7 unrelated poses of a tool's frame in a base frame.
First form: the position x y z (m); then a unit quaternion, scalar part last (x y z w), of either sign.
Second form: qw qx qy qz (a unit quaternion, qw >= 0); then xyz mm. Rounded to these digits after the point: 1 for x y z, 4 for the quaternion.
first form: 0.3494 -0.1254 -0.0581 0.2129 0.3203 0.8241 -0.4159
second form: 0.4159 -0.2129 -0.3203 -0.8241 349.4 -125.4 -58.1
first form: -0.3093 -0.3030 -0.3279 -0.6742 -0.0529 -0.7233 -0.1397
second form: 0.1397 0.6742 0.0529 0.7233 -309.3 -303.0 -327.9
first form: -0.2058 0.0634 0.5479 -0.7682 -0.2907 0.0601 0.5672
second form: 0.5672 -0.7682 -0.2907 0.0601 -205.8 63.4 547.9
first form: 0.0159 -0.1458 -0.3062 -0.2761 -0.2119 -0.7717 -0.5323
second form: 0.5323 0.2761 0.2119 0.7717 15.9 -145.8 -306.2
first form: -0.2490 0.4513 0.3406 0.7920 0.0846 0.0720 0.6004
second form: 0.6004 0.7920 0.0846 0.0720 -249.0 451.3 340.6
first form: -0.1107 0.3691 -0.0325 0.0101 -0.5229 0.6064 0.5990
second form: 0.5990 0.0101 -0.5229 0.6064 -110.7 369.1 -32.5
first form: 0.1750 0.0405 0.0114 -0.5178 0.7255 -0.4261 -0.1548
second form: 0.1548 0.5178 -0.7255 0.4261 175.0 40.5 11.4
